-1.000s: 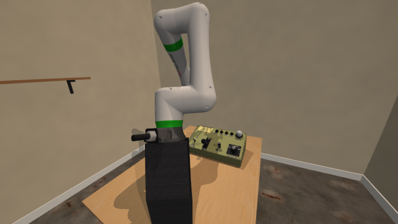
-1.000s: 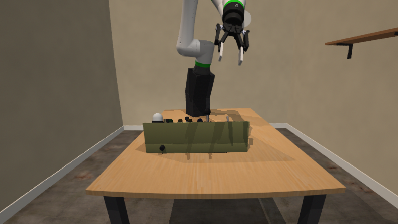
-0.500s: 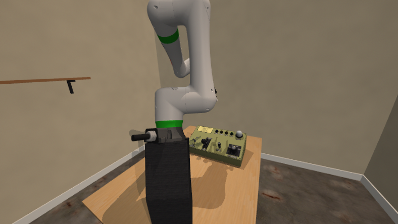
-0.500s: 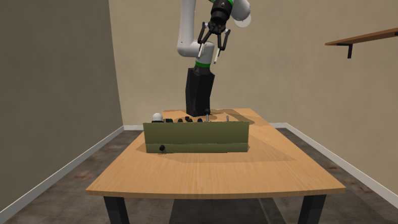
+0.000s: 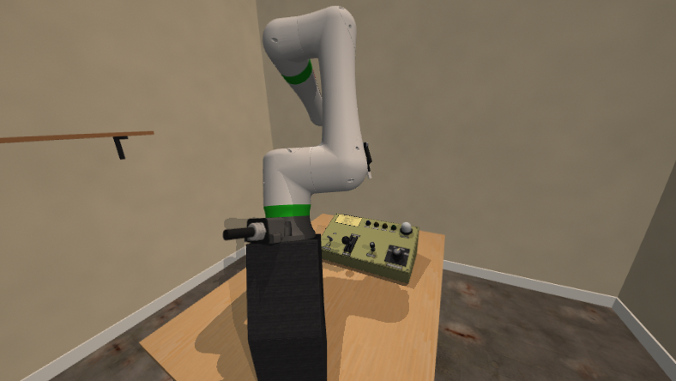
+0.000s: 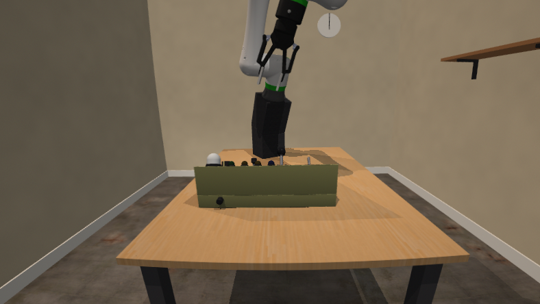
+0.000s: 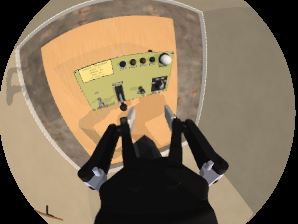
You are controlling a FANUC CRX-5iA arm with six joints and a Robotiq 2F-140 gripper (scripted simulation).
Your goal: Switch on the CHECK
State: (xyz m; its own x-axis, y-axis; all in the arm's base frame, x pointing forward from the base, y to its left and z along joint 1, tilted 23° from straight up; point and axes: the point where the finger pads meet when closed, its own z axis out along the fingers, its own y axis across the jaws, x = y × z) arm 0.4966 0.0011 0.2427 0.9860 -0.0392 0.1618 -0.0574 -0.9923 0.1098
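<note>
Right now my hand is 9 cm past the toggle, 15 cm to the right of it and 35 cm above it. Round my hand: black lever (9 cm behind, 3 cm to the left, 33 cm below); console (3 cm behind, 3 cm to the right, 37 cm below).
</note>
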